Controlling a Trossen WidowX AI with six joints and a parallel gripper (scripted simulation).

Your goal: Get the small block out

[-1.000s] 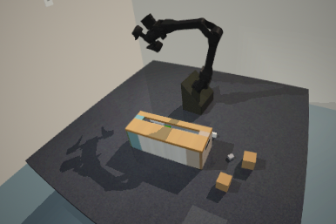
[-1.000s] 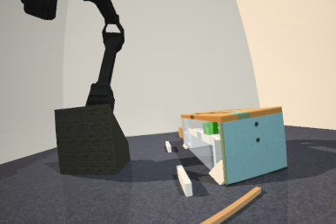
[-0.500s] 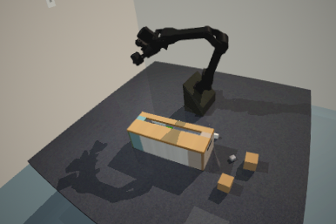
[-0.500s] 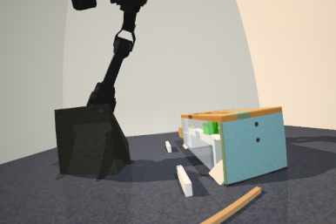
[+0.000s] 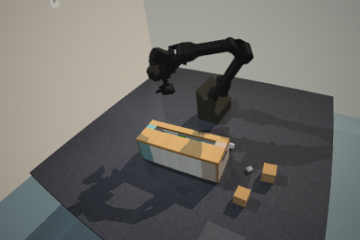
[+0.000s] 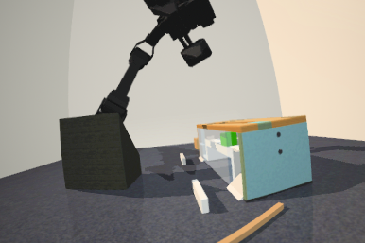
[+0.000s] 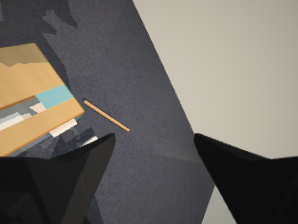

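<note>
My gripper tip is 9 cm short of the box, 21 cm to the right of it and 22 cm above it. The rest, counted from my gripper tip: thin tan stick (3 cm ahead, 6 cm to the right, 28 cm below).
</note>
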